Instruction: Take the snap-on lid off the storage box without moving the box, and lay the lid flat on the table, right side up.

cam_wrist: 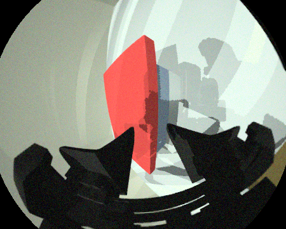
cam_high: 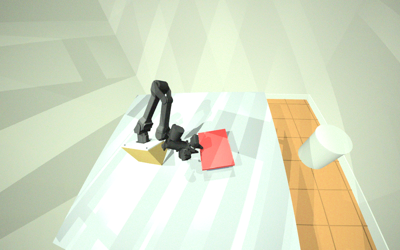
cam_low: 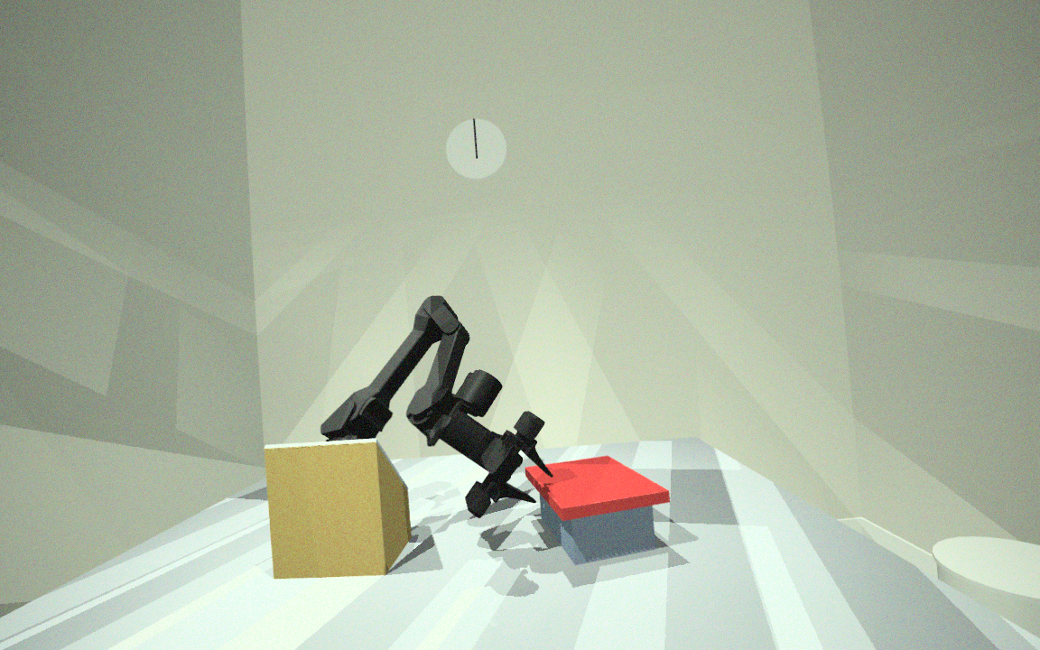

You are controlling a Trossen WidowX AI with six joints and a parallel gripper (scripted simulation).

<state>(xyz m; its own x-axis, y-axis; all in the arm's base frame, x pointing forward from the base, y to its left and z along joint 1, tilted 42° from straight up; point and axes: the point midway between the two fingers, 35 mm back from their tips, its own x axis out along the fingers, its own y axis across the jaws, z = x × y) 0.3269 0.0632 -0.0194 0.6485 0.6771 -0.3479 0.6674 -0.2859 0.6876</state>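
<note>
My gripper tip is 8 cm short of the red lid and 3 cm to the right of it. From my gripper tip the other things lie so: storage box (8 cm ahead, 3 cm to the left, 4 cm below).
</note>
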